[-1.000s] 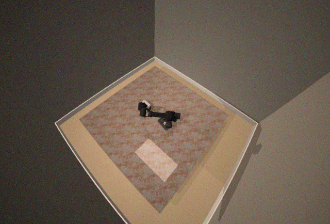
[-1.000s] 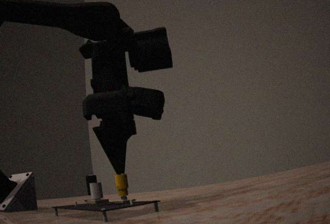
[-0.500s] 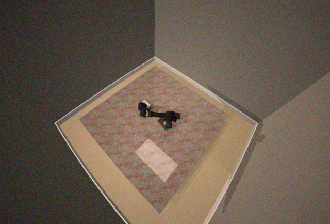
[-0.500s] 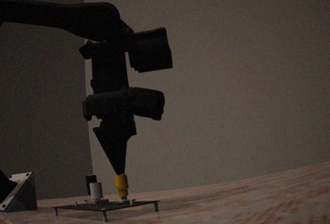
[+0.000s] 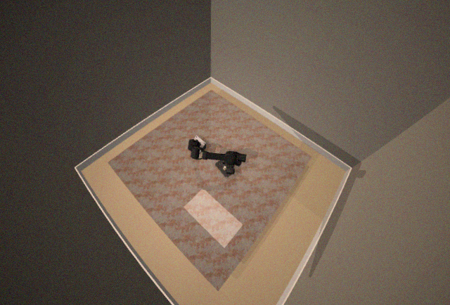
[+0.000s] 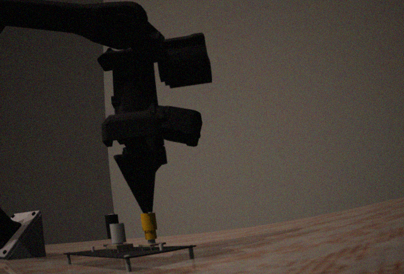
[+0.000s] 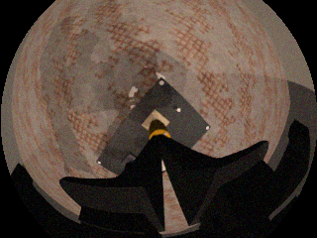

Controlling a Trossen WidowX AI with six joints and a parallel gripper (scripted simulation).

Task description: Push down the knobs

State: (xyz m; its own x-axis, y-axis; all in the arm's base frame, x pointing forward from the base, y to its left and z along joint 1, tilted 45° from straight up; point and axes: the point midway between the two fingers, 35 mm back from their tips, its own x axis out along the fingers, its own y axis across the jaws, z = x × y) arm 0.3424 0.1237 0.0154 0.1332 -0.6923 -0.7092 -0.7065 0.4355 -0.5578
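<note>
The yellow knob is 10 mm below my gripper tip. The rest, counted from my gripper tip: black knob (70 mm behind, 10 mm to the right, 10 mm below).
</note>
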